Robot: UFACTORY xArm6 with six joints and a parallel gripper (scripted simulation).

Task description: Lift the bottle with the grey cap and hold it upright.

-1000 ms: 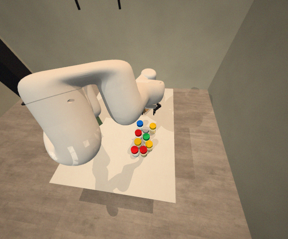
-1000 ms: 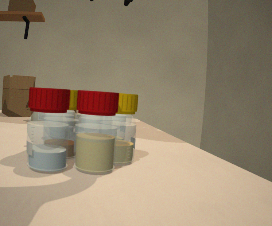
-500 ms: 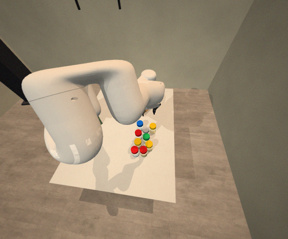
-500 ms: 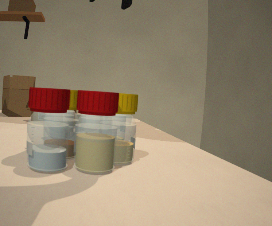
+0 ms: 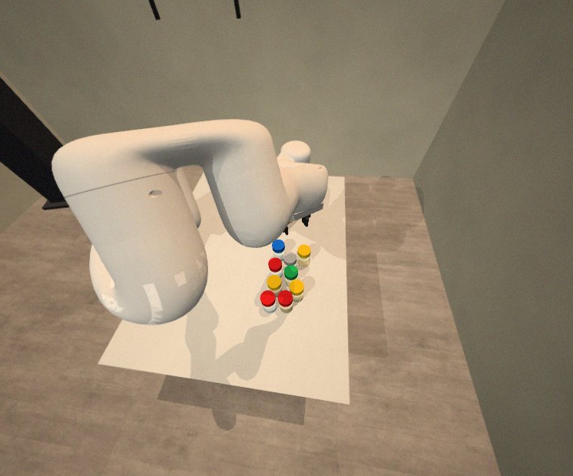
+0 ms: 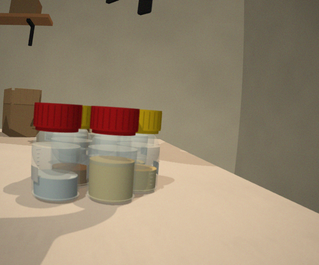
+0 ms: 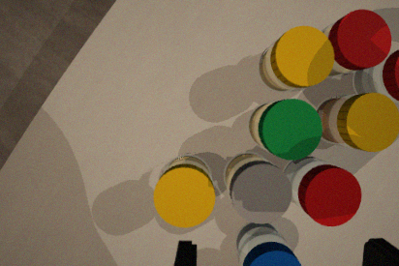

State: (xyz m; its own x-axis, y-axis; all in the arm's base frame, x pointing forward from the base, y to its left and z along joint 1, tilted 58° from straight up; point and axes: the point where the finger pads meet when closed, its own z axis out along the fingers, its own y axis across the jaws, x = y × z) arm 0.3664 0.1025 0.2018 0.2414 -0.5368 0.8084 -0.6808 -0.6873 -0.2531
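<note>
Now: hand 25 cm above the grey-capped bottle and 2 cm past it. From my hand the other things lie so: green-capped bottle 25 cm below, 7 cm to the right, 3 cm behind; then yellow-capped bottle 25 cm below, 4 cm ahead, 2 cm to the left; then blue-capped bottle 25 cm below, 7 cm to the left, 6 cm behind.
</note>
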